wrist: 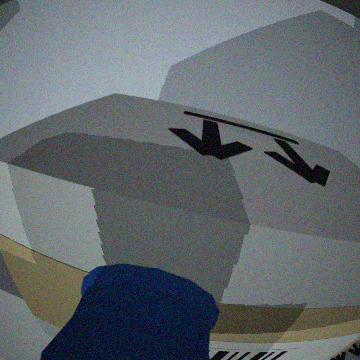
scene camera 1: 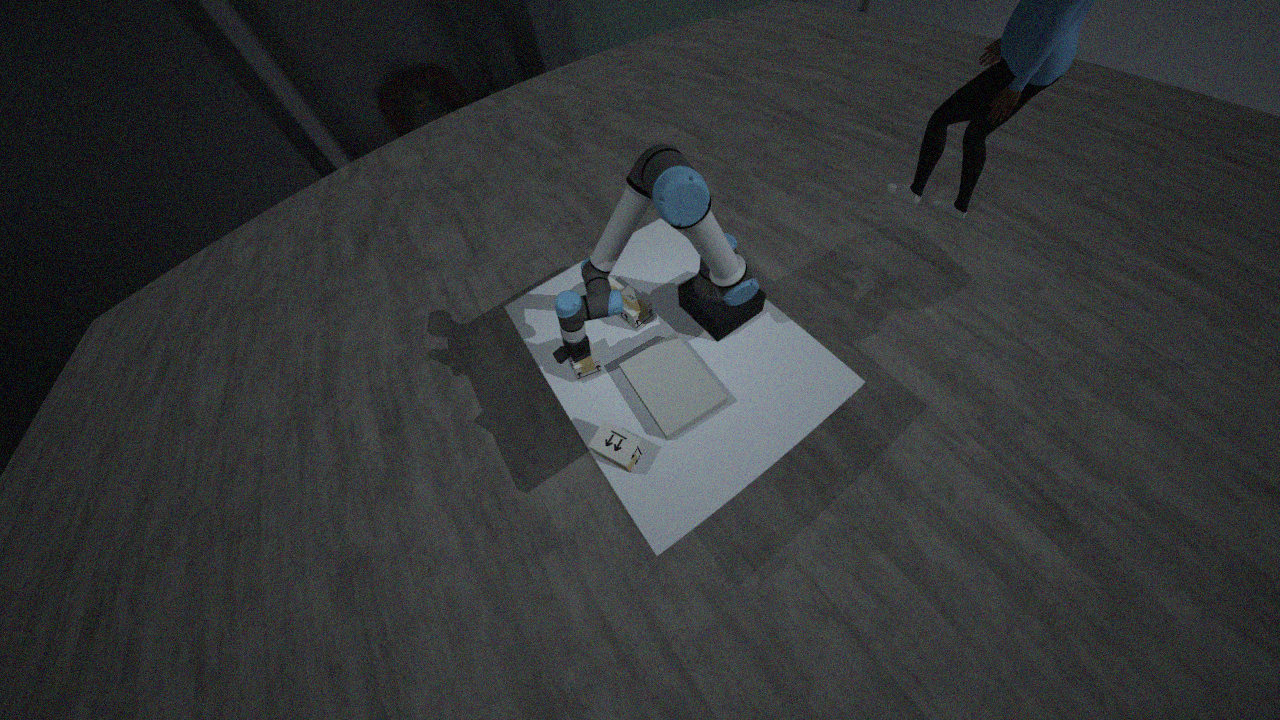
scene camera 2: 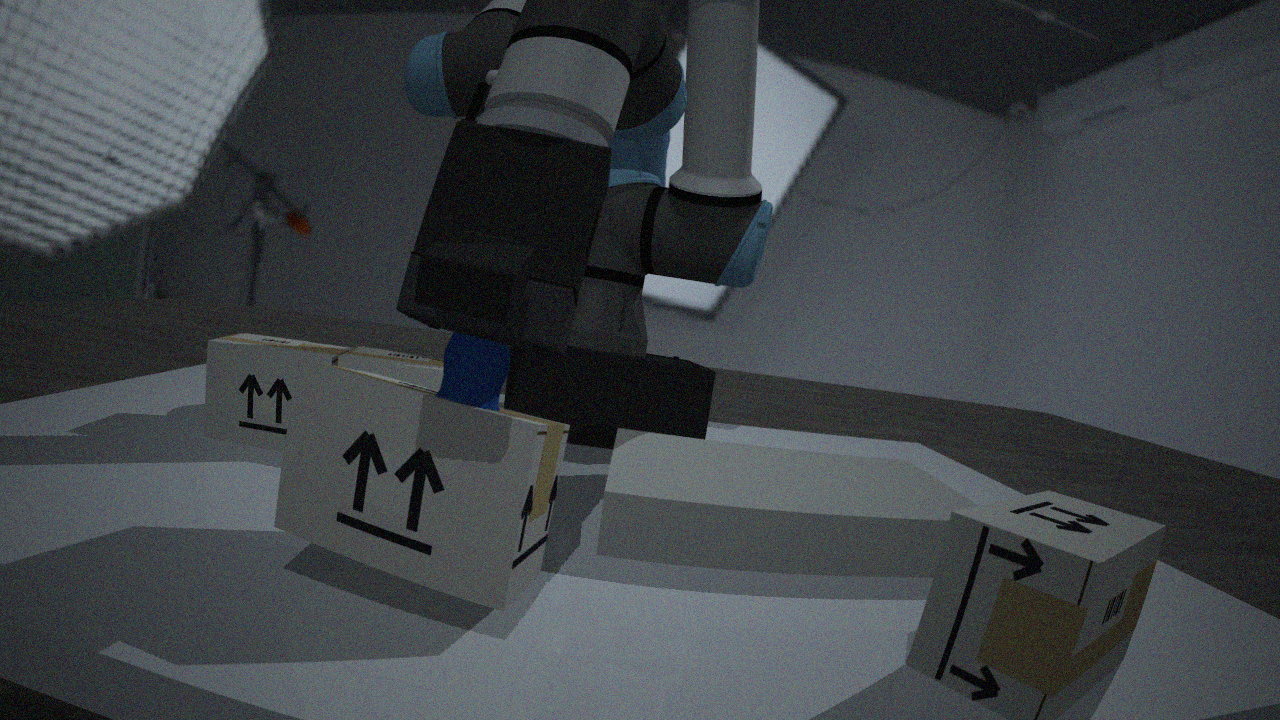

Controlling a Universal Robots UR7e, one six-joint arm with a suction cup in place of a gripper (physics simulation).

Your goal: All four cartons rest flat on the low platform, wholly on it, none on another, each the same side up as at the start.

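Seen in the pictures: end effector, tool point: [wrist: 156, 270] [scene camera 2: 461, 427]; arm's base, origin of the base link: [scene camera 1: 713, 286] [scene camera 2: 587, 346].
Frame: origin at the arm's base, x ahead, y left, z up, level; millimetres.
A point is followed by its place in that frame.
Note:
My suction cup [scene camera 2: 474, 371] [wrist: 150, 310] is on the top of a white carton [scene camera 1: 585, 366] {x 568, y 30, z -6 mm} [scene camera 2: 402, 483] {x 606, y -36, z -32 mm} [wrist: 295, 270] with tan tape and holds it. The carton is upright, arrows up, low over the white board beside the platform; whether it touches the board is unclear. The low platform [scene camera 1: 675, 385] {x 337, y 243, z -59 mm} [scene camera 2: 769, 474] {x 347, y 189, z -58 mm} bears no carton. Two more upright cartons stand close together behind the held one: one carton [scene camera 1: 635, 311] {x 301, y -85, z -14 mm} [scene camera 2: 393, 361] {x 324, y -150, z -13 mm} is partly hidden by it, the other carton [scene camera 2: 246, 394] {x 384, y -287, z -58 mm} is at the left. A fourth carton [scene camera 1: 615, 445] {x 610, y 334, z -13 mm} [scene camera 2: 1038, 591] {x 660, y 273, z -36 mm} lies with its arrows sideways near the platform's other end.
The white board [scene camera 1: 778, 394] {x 52, y 451, z -106 mm} carries everything. The arm's dark base [scene camera 1: 720, 304] {x 31, y 84, z -1 mm} [scene camera 2: 617, 394] {x 101, y 49, z -42 mm} stands behind the platform. A person [scene camera 1: 975, 107] is on the wooden floor at the upper right in scene camera 1.

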